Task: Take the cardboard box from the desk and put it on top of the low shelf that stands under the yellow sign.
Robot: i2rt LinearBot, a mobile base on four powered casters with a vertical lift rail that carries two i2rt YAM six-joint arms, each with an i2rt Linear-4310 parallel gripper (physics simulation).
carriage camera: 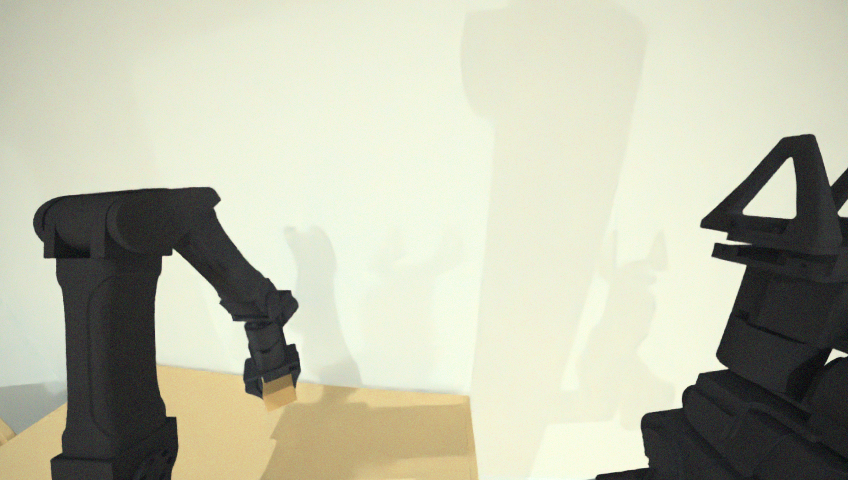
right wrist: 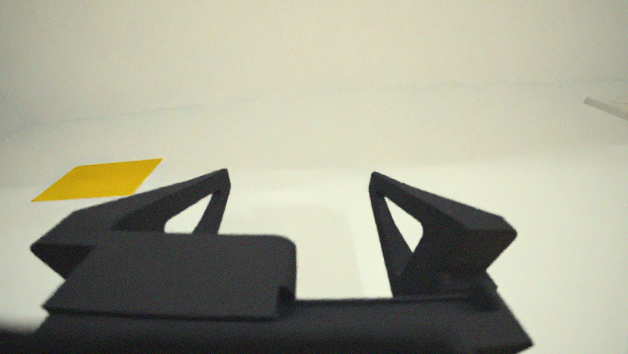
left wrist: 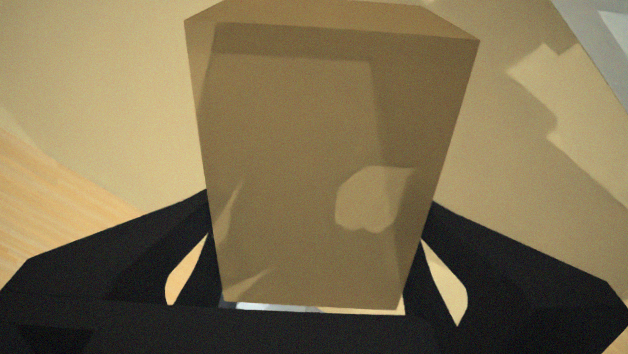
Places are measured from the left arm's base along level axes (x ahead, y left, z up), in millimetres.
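Where they show: left gripper, fingertip midpoint: [carriage camera: 280, 392] [left wrist: 316, 194]; right gripper, fingertip midpoint: [carriage camera: 843, 140] [right wrist: 300, 178].
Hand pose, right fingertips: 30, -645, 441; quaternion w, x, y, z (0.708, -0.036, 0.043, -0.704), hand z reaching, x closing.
Observation:
After its pixels a point has its place, as x, y, z.
The cardboard box [carriage camera: 279, 392] {244, -13, -66} [left wrist: 300, 125] {299, 28, -60} is tan and sits between the fingers of my left gripper [carriage camera: 278, 383] {264, 2, -92} [left wrist: 316, 194] {264, 2, -92}, which is shut on it. The box shows over the tan top of the low shelf [carriage camera: 214, 410] {319, 263, -244} [left wrist: 100, 100] {143, 143, -244} in the carriage and left wrist views; the size of any gap below it is hard to tell. The yellow sign [right wrist: 100, 181] {442, 107, 878} shows at the left of the right wrist view, on the wall; it does not show in the carriage view. My right gripper [right wrist: 300, 178] {30, -645, 441} is open and empty, raised at the right of the carriage view.
A pale wall [carriage camera: 386, 148] {404, -264, 446} stands behind the shelf and carries shadows of the robot. Wood floor [left wrist: 40, 200] {-816, 488, -854} shows at the left of the left wrist view. The shelf top's right edge is near the middle of the carriage view. A pale bar [right wrist: 605, 107] {191, -2087, 1154} shows at the right wrist view's right edge.

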